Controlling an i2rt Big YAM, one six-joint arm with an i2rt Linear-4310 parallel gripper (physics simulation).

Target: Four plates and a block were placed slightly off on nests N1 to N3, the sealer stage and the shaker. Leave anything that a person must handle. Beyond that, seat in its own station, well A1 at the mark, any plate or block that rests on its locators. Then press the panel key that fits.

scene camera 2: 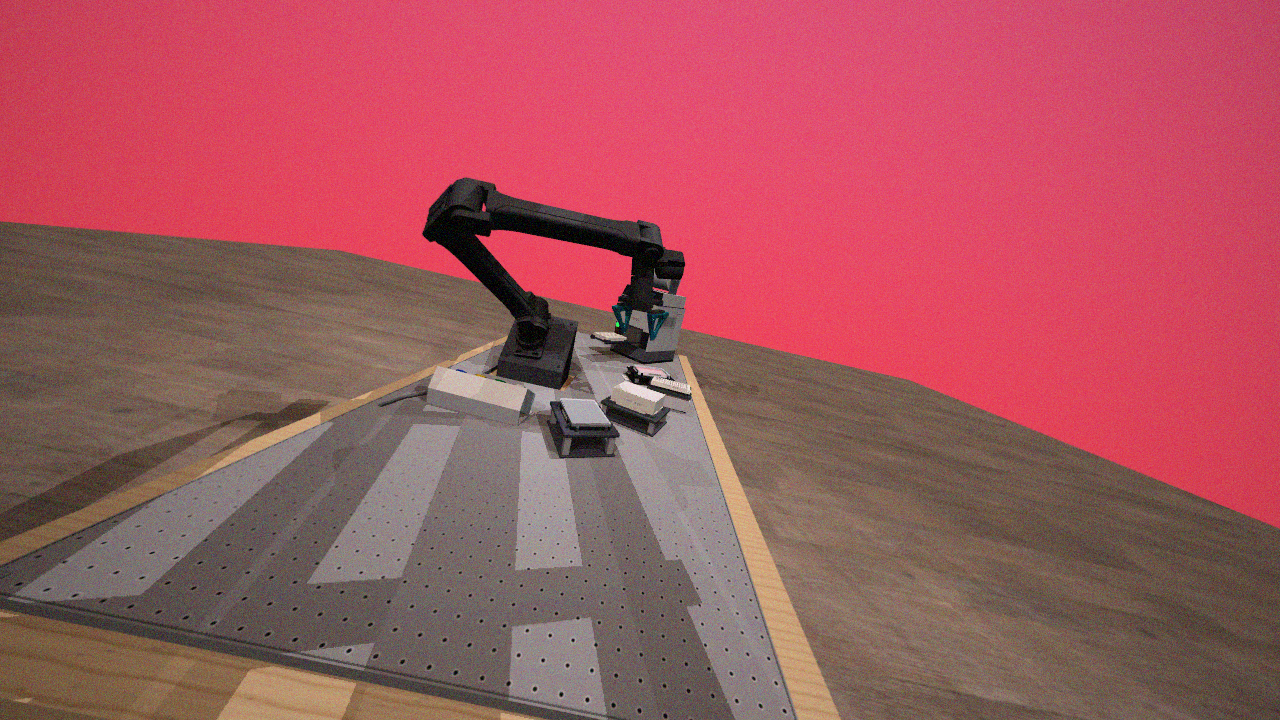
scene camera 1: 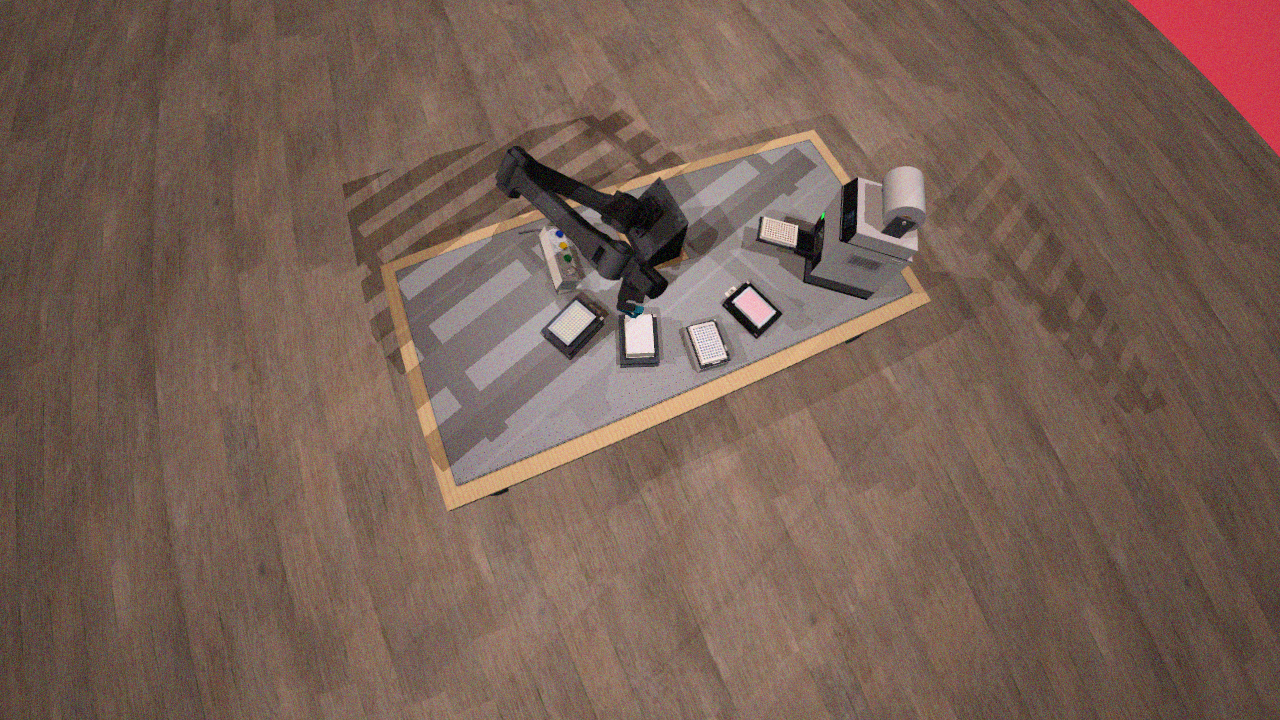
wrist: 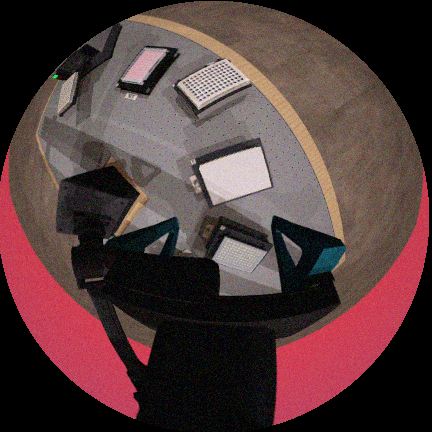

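Observation:
My open gripper (scene camera 1: 633, 310) (scene camera 2: 638, 333) (wrist: 224, 221) hangs empty above the table, near the inner edge of the station with the plain white piece. That thick piece (scene camera 1: 639, 336) (scene camera 2: 638, 397) (wrist: 235, 175) lies on a dark station. A pale-welled plate (scene camera 1: 572, 321) (scene camera 2: 583, 412) (wrist: 240, 254) sits on a raised dark station to its left in scene camera 1. A white plate with dark wells (scene camera 1: 708, 342) (wrist: 212, 82) and a pink plate (scene camera 1: 752, 307) (wrist: 145, 65) rest to its right. A cream plate (scene camera 1: 778, 231) (wrist: 68, 95) is at the sealer stage. Locator contact and A1 marks are too small to tell.
The sealer (scene camera 1: 863, 237) with its white roll (scene camera 1: 904, 195) stands at the right end, a green light on it. The panel (scene camera 1: 559, 259) (scene camera 2: 478, 394) with blue, yellow and green keys stands left of the arm base (scene camera 1: 666, 223) (scene camera 2: 539, 353).

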